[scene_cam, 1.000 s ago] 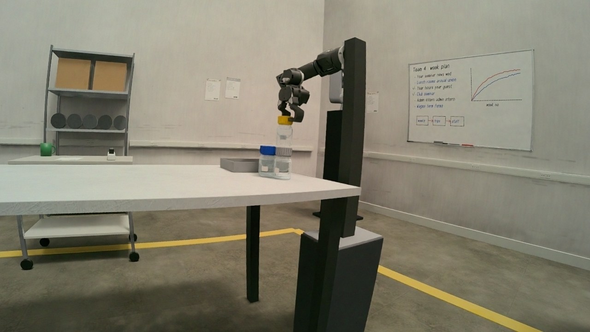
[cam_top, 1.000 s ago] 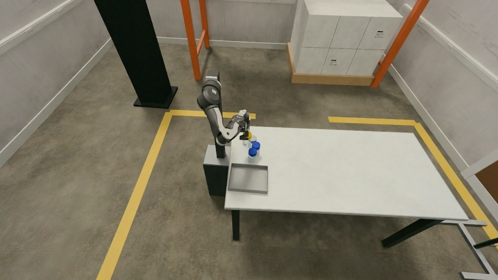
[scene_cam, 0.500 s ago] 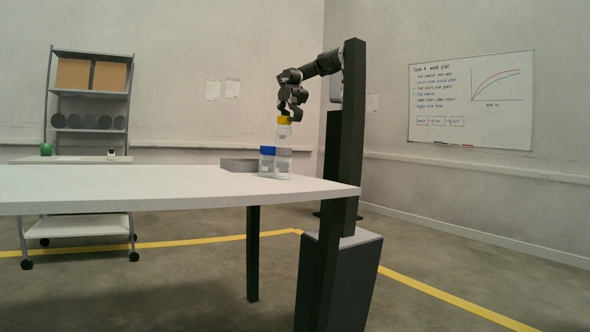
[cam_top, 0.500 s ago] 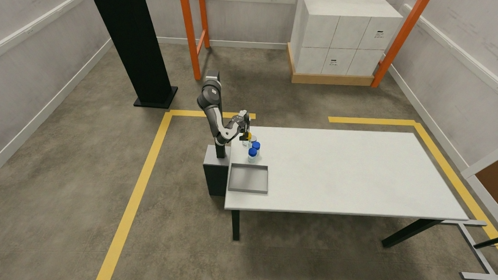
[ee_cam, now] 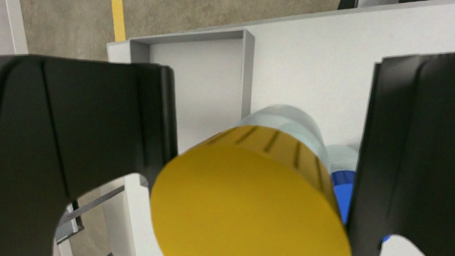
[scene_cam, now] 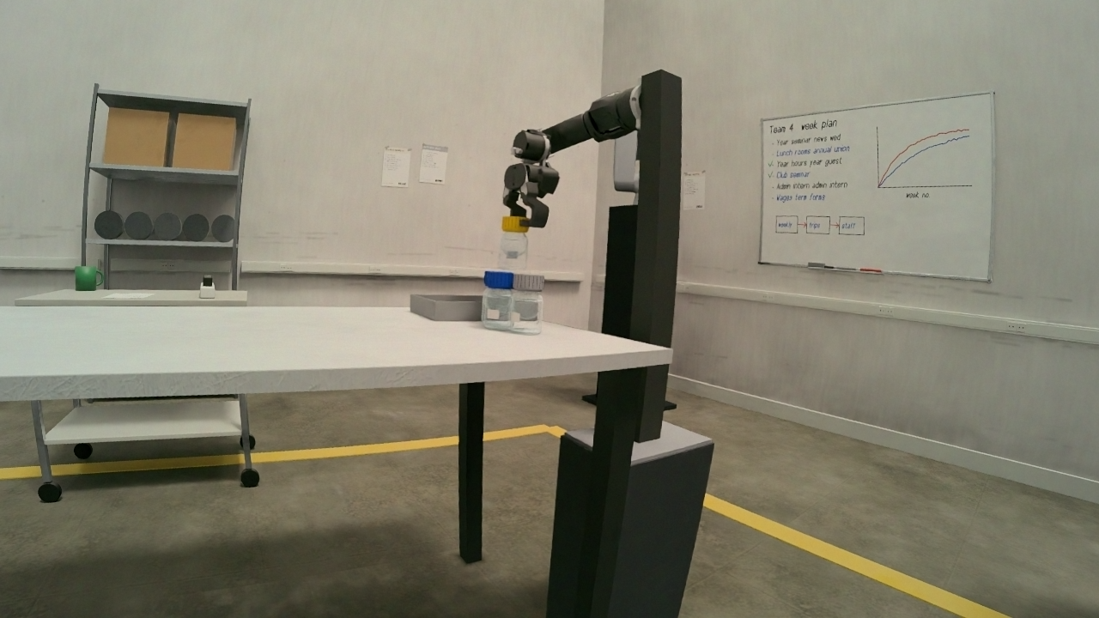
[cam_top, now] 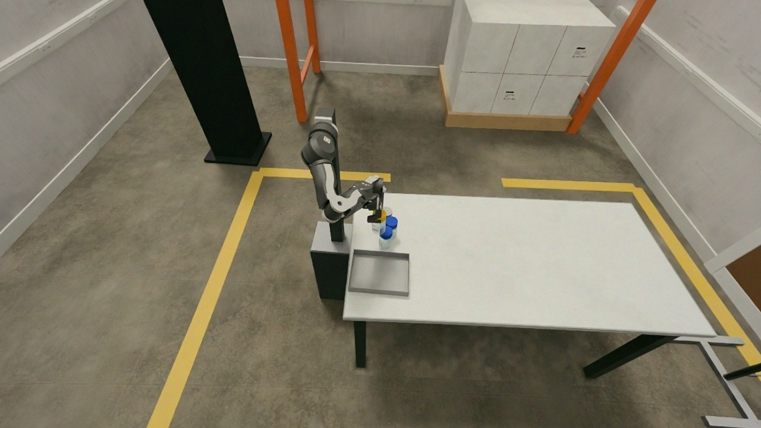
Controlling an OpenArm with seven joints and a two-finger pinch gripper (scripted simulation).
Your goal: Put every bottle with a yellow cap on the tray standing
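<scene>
The grey tray lies 19 cm below my hand, 15 cm to the right of it and 4 cm ahead of it. The rest, counted from my hand: grey-capped bottle: 16 cm below, 11 cm to the left, 4 cm ahead; yellow-capped bottle: 5 cm below, 2 cm ahead.
</scene>
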